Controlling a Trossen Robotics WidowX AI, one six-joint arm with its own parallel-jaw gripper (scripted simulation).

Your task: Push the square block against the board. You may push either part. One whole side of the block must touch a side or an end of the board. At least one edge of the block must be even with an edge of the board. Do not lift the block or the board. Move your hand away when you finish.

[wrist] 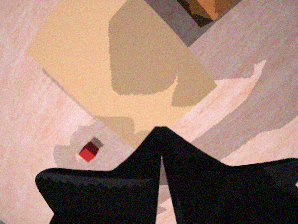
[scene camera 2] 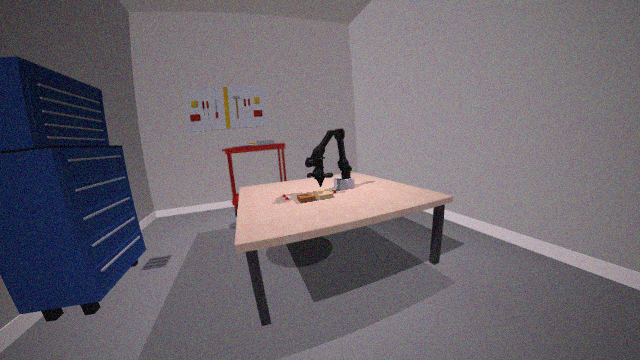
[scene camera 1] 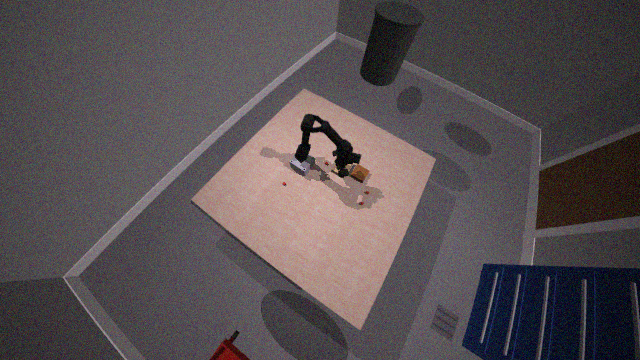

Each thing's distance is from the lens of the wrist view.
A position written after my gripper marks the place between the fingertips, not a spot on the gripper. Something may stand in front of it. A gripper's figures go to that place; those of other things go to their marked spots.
my gripper (wrist: pixel 160 132): 10 cm
pale tan flat piece (wrist: pixel 133 72): 12 cm
